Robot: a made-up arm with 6 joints.
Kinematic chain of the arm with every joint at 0, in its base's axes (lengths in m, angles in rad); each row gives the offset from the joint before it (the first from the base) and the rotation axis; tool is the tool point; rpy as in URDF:
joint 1: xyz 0 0 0.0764 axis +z
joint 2: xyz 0 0 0 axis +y
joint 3: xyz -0.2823 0 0.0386 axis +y
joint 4: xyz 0.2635 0 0.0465 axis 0.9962 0 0.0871
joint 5: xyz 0 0 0 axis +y
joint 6: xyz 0.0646 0 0.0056 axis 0.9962 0 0.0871
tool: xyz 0 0 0 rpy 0 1.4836 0
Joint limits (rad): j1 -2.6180..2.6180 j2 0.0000..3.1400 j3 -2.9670..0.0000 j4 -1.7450..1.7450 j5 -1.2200..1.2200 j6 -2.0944..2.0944
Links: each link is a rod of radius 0.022 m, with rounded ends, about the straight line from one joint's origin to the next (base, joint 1, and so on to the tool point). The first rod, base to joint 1, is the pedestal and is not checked.
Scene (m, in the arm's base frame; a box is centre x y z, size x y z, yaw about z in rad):
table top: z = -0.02
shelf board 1: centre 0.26 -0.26 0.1 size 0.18 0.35 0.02 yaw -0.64
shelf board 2: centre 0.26 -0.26 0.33 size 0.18 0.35 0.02 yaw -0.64
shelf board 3: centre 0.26 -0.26 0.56 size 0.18 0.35 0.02 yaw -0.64
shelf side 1: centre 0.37 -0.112 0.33 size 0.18 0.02 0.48 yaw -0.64
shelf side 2: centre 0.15 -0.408 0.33 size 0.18 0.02 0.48 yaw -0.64
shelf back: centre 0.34 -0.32 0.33 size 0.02 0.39 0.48 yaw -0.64
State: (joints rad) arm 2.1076 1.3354 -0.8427 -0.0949 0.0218 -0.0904
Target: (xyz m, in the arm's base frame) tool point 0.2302 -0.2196 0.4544
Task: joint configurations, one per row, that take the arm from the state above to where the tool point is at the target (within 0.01 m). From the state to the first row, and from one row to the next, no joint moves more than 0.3 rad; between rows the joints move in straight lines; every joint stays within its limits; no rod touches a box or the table.
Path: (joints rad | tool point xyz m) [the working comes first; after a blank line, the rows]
Joints at the target: -0.7626 1.4315 -1.5405 -0.0428 -0.0891 -0.0904
Straight joint move there: touches shelf side 1.

1: 1.8131 1.3044 -0.8808 -0.0897 0.0179 -0.0904 | -0.0678 0.2748 0.2704
2: 1.5187 1.2735 -0.9188 -0.0844 0.0140 -0.0904 | 0.0146 0.2794 0.2917
3: 1.2242 1.2425 -0.9569 -0.0792 0.0101 -0.0904 | 0.0934 0.2585 0.3130
4: 0.9298 1.2115 -0.9950 -0.0739 0.0062 -0.0904 | 0.1606 0.2151 0.3343
5: 0.6353 1.1805 -1.0331 -0.0687 0.0023 -0.0904 | 0.2097 0.1546 0.3554
6: 0.3408 1.1496 -1.0711 -0.0634 -0.0016 -0.0904 | 0.2365 0.0839 0.3761
7: 0.0464 1.1186 -1.1092 -0.0582 -0.0054 -0.0904 | 0.2397 0.0111 0.3966
8: -0.2481 1.0876 -1.1473 -0.0529 -0.0093 -0.0904 | 0.2204 -0.0558 0.4165
9: -0.5425 1.0567 -1.1853 -0.0477 -0.0132 -0.0904 | 0.1827 -0.1101 0.4358
10: -0.8370 1.0257 -1.2234 -0.0424 -0.0171 -0.0904 | 0.1325 -0.1469 0.4544
11: -0.7998 1.2286 -1.3819 -0.0426 -0.0531 -0.0904 | 0.1792 -0.1842 0.4602
12: -0.7626 1.4315 -1.5405 -0.0428 -0.0891 -0.0904 | 0.2302 -0.2196 0.4544

